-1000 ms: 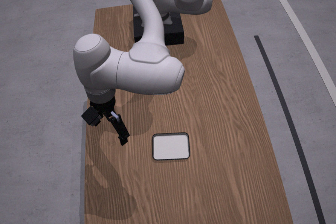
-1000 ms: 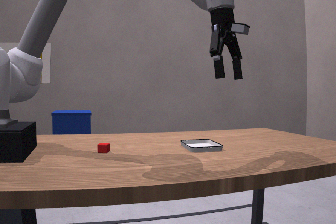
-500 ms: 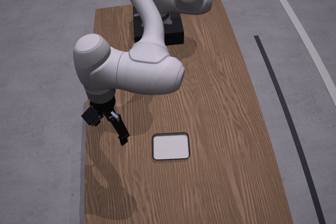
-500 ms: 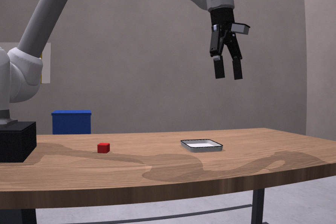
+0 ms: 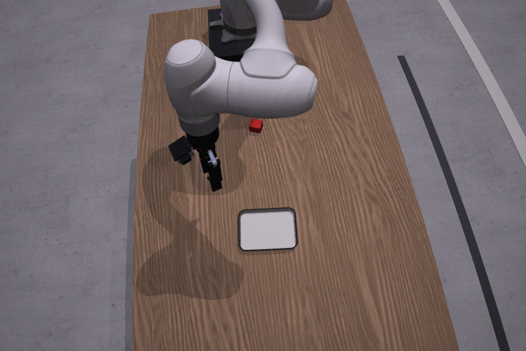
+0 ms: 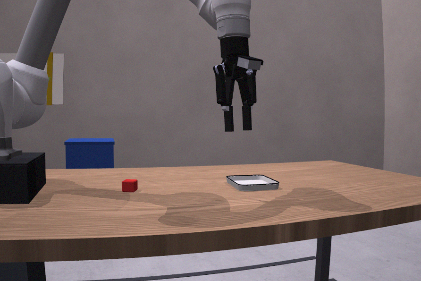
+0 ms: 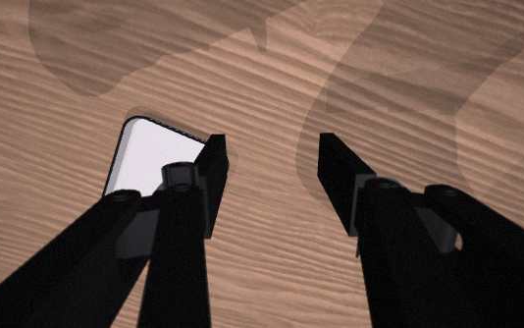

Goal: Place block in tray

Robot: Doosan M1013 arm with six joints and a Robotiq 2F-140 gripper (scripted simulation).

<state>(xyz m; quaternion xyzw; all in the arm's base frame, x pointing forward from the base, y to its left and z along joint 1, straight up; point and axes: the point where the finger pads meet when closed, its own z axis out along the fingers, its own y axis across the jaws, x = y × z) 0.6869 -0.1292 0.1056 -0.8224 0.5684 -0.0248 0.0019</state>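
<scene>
Right now the red block is 280 mm behind my hand, 130 mm to the left of it and 190 mm below it. The rest, counted from my hand: white tray: 90 mm ahead, 130 mm to the left, 190 mm below.
</scene>
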